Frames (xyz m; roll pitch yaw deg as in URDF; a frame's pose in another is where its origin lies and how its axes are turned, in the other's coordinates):
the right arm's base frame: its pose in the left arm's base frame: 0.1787 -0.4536 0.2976 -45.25 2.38 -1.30
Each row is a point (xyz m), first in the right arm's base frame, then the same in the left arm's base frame.
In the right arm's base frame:
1: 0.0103 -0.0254 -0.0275
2: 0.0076 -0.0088 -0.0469
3: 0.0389 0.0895 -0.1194
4: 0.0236 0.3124 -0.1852
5: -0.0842 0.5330 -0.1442
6: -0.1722 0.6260 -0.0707
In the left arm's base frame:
1: 0.1881 -0.4912 0.2959
2: 0.1843 -0.4932 0.2705
3: 0.2109 -0.4761 0.1485
4: 0.1897 -0.3654 -0.0553
5: 0.0809 -0.1785 -0.1785
6: -0.0050 -0.0588 -0.1892

